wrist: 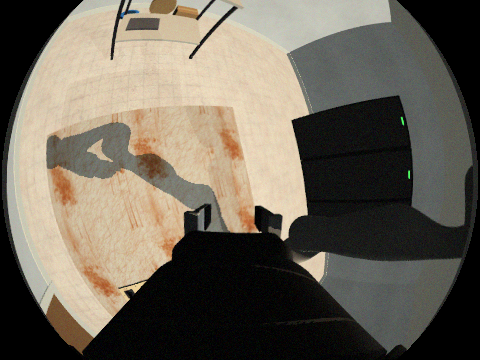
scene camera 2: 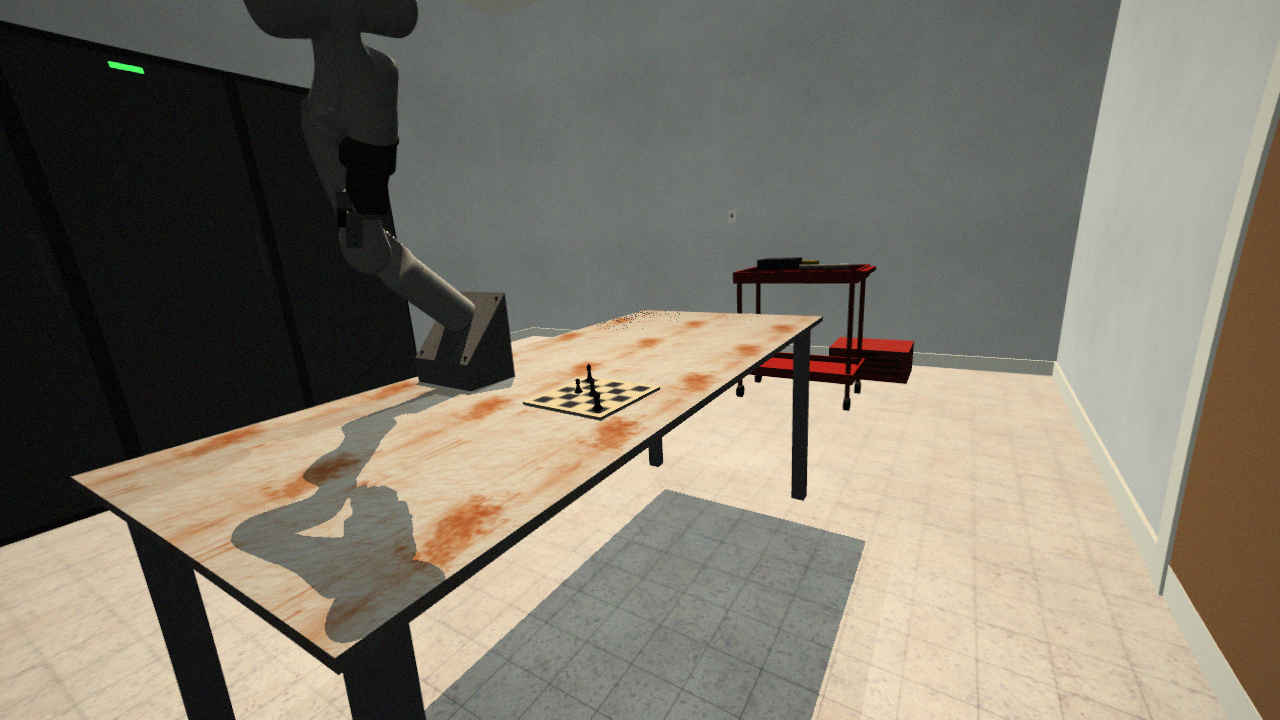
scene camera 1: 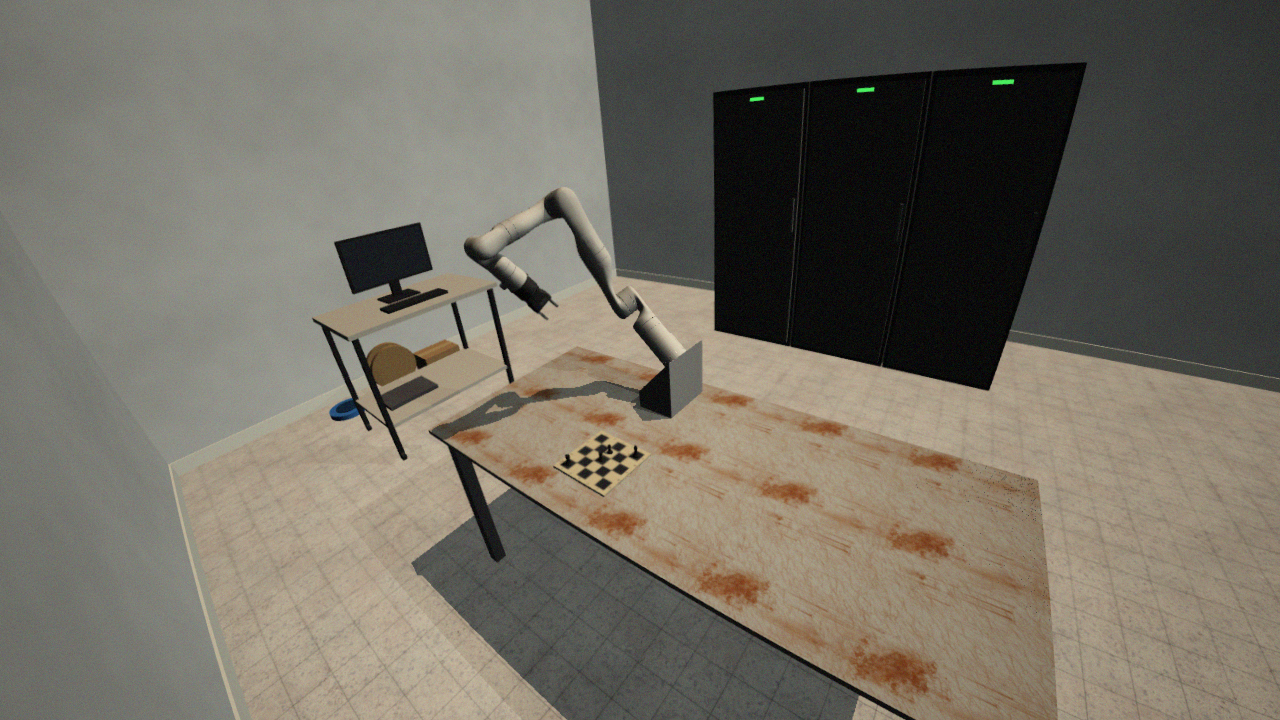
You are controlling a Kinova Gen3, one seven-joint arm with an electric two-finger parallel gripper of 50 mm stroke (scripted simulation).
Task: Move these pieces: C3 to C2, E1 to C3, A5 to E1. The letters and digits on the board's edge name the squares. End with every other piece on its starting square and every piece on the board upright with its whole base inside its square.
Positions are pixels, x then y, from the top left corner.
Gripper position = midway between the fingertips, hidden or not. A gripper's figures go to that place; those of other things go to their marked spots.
Labels:
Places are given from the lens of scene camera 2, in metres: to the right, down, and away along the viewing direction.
my gripper (scene camera 2: pixel 349 236): -0.48, -0.21, 0.85
chessboard (scene camera 2: pixel 615 395): -0.05, 0.08, 1.10

